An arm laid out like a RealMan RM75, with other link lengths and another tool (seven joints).
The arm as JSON. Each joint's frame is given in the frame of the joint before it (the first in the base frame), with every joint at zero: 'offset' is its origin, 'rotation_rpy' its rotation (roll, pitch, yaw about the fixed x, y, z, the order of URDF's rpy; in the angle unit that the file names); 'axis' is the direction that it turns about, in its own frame. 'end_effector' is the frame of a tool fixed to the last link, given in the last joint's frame.
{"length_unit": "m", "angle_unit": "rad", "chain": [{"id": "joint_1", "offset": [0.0, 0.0, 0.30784], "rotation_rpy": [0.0, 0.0, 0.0], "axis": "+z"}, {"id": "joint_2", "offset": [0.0, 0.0, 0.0], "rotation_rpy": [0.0, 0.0, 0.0], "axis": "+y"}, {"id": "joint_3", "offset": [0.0, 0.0, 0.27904], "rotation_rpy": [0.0, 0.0, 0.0], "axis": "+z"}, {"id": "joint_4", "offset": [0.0, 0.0, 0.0], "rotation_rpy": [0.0, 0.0, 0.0], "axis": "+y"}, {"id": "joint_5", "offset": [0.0, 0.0, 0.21], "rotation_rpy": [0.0, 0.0, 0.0], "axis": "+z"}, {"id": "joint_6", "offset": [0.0, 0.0, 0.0], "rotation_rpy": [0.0, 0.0, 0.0], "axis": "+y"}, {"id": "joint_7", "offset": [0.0, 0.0, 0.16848], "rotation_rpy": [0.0, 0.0, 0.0], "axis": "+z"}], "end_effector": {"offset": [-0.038, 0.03, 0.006], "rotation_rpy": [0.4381, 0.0, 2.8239]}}
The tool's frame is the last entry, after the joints.
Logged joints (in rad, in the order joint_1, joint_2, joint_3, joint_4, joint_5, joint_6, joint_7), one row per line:
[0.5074, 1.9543, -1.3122, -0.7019, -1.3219, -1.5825, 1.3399]
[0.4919, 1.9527, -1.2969, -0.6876, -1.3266, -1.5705, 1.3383]
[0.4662, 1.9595, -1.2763, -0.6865, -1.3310, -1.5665, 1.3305]
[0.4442, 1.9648, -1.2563, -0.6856, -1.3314, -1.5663, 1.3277]
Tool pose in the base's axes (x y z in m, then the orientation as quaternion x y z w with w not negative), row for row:
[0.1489, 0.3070, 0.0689, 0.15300, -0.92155, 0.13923, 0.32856]
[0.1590, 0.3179, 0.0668, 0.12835, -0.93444, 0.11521, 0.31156]
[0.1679, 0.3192, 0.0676, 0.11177, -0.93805, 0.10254, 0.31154]
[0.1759, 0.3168, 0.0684, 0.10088, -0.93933, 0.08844, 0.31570]
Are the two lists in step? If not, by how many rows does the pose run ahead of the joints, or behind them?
The pose runs 1 row behind the joints: the pose in row i belongs to the joints in row i - 1.
